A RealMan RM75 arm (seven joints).
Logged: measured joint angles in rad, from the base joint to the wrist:
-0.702 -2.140 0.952 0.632 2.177 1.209 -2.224
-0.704 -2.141 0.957 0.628 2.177 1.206 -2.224
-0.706 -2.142 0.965 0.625 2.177 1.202 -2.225
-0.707 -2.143 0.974 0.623 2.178 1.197 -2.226
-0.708 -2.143 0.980 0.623 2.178 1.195 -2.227
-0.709 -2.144 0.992 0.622 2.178 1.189 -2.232
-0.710 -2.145 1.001 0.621 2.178 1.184 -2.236
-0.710 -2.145 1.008 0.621 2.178 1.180 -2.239
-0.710 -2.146 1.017 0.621 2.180 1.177 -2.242
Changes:
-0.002 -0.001 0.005 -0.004 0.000 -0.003 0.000
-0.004 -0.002 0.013 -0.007 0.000 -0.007 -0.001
-0.005 -0.003 0.022 -0.009 0.001 -0.012 -0.002
-0.006 -0.003 0.028 -0.009 0.001 -0.014 -0.003
-0.007 -0.004 0.040 -0.010 0.001 -0.020 -0.008
-0.008 -0.005 0.049 -0.011 0.001 -0.025 -0.012
-0.008 -0.005 0.056 -0.011 0.001 -0.029 -0.015
-0.008 -0.006 0.065 -0.011 0.003 -0.032 -0.018

